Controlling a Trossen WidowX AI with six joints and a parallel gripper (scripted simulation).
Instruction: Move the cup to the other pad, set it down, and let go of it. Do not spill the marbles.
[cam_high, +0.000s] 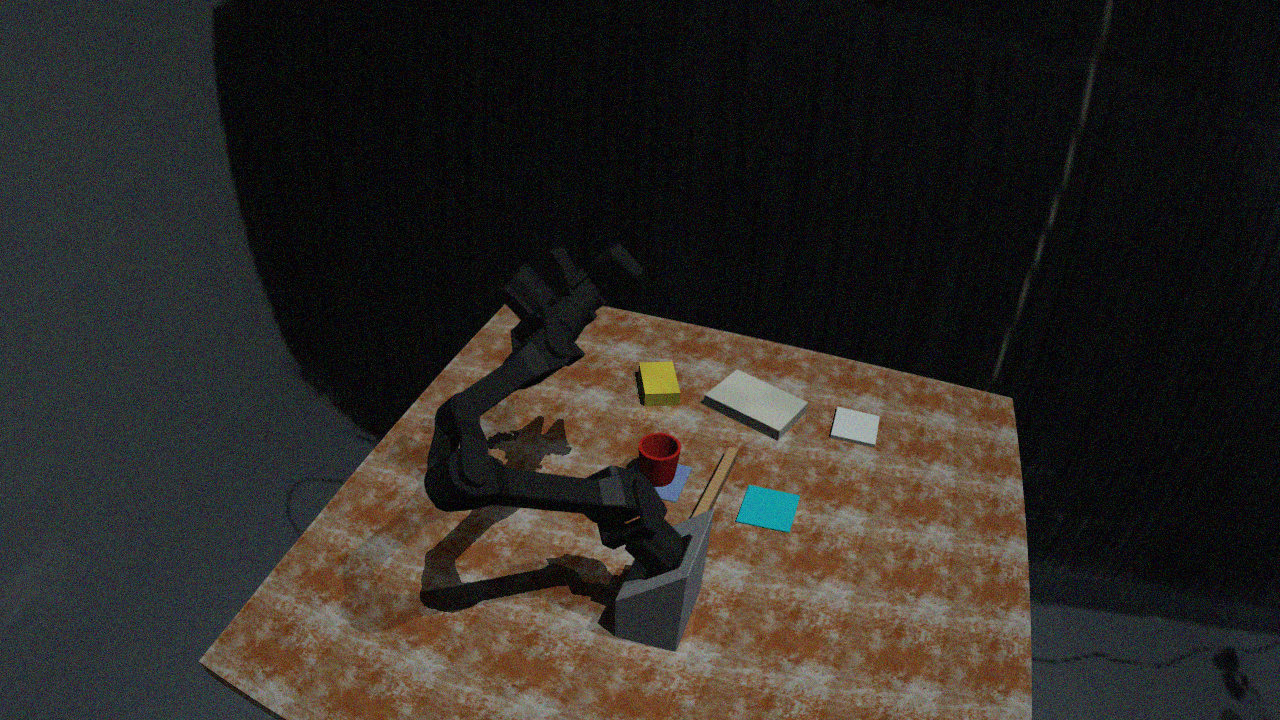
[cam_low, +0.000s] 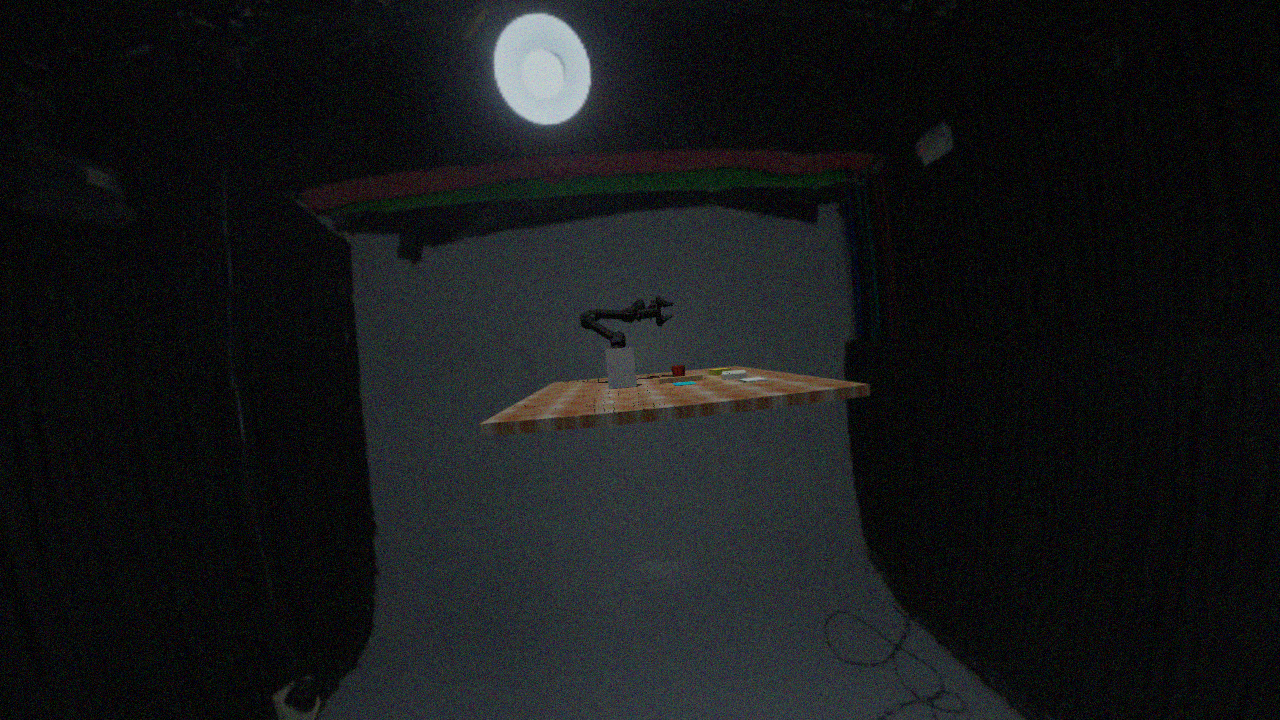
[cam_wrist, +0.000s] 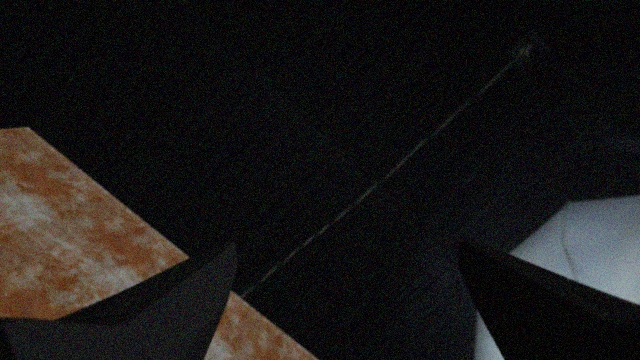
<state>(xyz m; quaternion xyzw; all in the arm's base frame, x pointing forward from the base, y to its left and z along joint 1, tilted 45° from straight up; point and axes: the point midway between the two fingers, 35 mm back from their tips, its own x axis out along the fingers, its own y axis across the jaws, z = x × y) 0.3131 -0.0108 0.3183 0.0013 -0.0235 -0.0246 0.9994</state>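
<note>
Right now my gripper tip is 35 cm above the red cup, 11 cm to the left of it and 2 cm past it. From my gripper tip the other things lie so: green marble 38 cm below, 10 cm to the right, 4 cm behind; then blue pad 40 cm below, 11 cm to the right, 3 cm behind; then yellow foam block 38 cm below, 23 cm ahead, 4 cm to the right.
</note>
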